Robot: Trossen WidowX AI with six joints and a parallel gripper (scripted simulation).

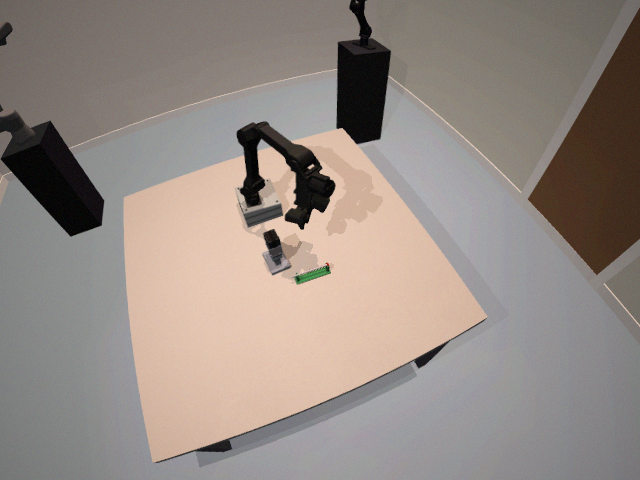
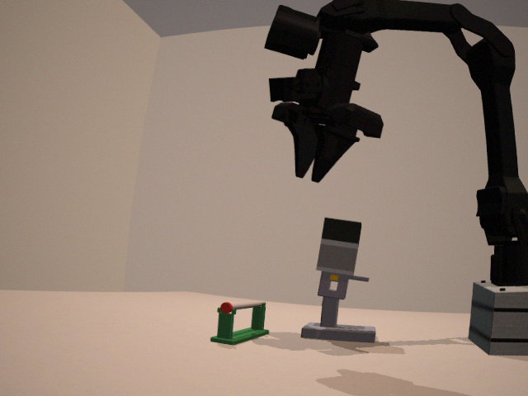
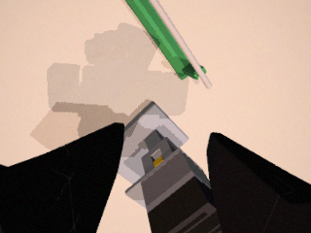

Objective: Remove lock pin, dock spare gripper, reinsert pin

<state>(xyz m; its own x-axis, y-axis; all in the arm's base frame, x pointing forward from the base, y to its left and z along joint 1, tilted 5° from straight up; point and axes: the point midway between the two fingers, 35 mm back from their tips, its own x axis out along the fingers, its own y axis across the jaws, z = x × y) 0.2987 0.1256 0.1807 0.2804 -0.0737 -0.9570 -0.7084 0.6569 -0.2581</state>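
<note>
Now: the cradle 200 mm below my gripper tip and 70 mm ahead of it. From my gripper tip the other things lie so: spare gripper (120 mm to the right, 90 mm below, 30 mm behind); then socket (170 mm below, 110 mm to the right, 40 mm behind).
</note>
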